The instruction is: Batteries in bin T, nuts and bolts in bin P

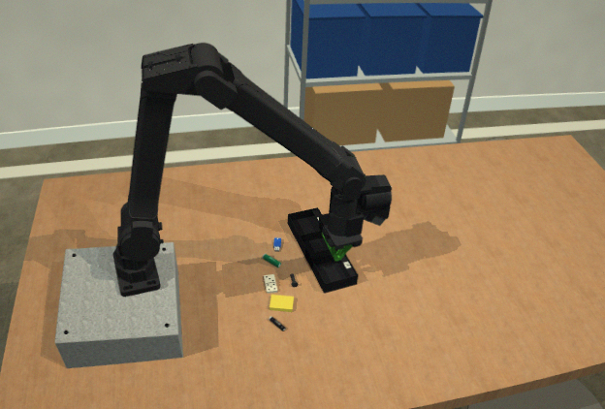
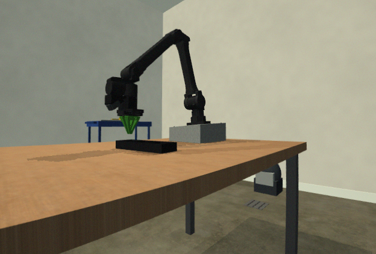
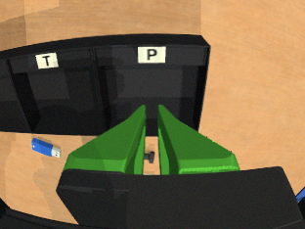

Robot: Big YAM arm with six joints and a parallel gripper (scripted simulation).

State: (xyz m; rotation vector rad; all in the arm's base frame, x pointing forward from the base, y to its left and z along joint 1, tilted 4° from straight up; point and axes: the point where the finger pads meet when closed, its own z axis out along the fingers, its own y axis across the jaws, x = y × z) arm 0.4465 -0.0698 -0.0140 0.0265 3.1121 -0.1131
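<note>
My hand is 80 mm to the right of the black tray and 50 mm above it. The rest, counted from my hand: yellow block 150 mm behind, 40 mm to the right, 60 mm below; then dark bolt 100 mm behind, 10 mm to the left, 60 mm below; then white domino 150 mm behind, 20 mm to the left, 60 mm below.
</note>
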